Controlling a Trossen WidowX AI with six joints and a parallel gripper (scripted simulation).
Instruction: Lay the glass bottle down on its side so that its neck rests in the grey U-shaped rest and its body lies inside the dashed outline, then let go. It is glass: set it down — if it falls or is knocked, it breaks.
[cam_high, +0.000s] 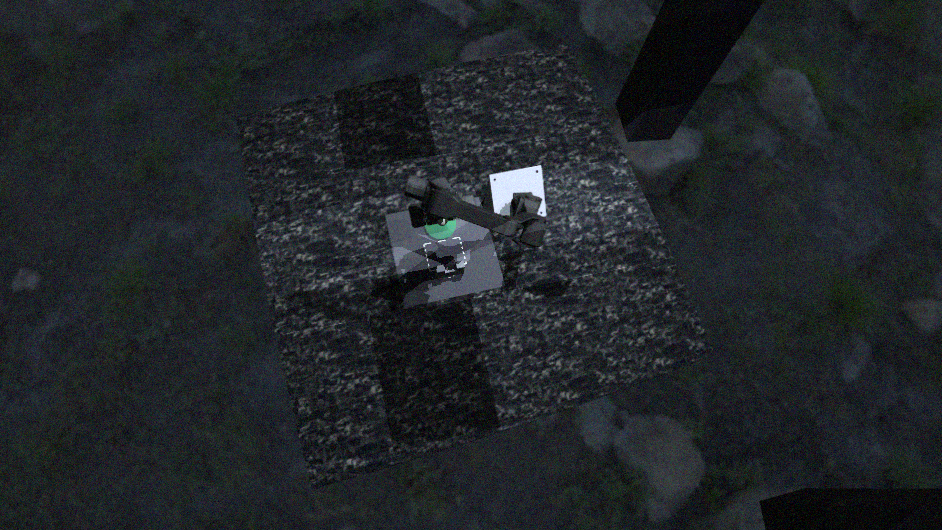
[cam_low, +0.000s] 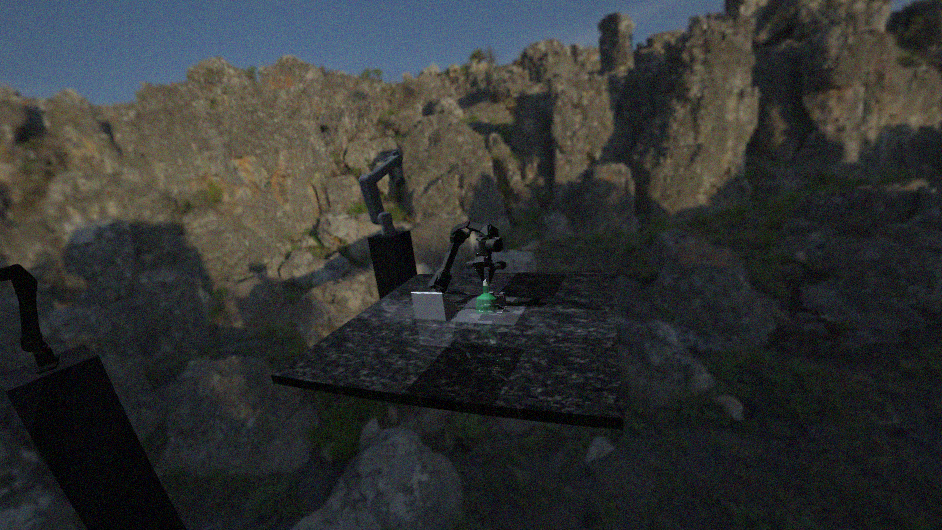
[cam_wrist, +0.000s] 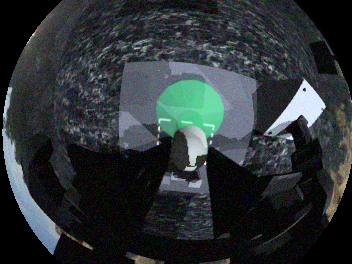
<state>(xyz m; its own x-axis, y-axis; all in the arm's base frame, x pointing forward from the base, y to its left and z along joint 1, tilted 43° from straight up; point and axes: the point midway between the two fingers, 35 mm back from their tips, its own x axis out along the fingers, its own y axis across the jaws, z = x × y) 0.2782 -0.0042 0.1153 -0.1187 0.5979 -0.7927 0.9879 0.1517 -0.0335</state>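
My gripper tip is 150 mm above the grey mat and 30 mm to the right of it. The rest, counted from my gripper tip: green glass bottle: 50 mm below, 20 mm to the right.
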